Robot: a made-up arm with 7 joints. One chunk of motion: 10 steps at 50 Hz.
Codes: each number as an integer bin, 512 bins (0 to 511) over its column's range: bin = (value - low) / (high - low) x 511, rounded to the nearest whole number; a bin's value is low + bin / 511 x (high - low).
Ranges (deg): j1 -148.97..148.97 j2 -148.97..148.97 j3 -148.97..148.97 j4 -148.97..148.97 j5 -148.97..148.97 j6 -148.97..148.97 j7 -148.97..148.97
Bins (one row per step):
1: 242 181 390 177 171 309 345
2: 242 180 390 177 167 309 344
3: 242 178 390 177 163 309 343
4: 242 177 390 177 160 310 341
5: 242 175 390 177 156 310 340
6: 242 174 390 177 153 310 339
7: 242 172 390 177 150 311 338
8: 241 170 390 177 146 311 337
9: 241 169 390 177 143 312 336
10: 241 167 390 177 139 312 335
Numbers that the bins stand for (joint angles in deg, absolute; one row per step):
1: -7.87 -43.44 78.42 -45.77 -49.27 31.19 52.18
2: -7.87 -44.02 78.42 -45.77 -51.60 31.19 51.60
3: -7.87 -45.19 78.42 -45.77 -53.93 31.19 51.02
4: -7.87 -45.77 78.42 -45.77 -55.68 31.78 49.85
5: -7.87 -46.94 78.42 -45.77 -58.01 31.78 49.27
6: -7.87 -47.52 78.42 -45.77 -59.76 31.78 48.68
7: -7.87 -48.68 78.42 -45.77 -61.51 32.36 48.10
8: -8.45 -49.85 78.42 -45.77 -63.84 32.36 47.52
9: -8.45 -50.43 78.42 -45.77 -65.59 32.94 46.94
10: -8.45 -51.60 78.42 -45.77 -67.93 32.94 46.35

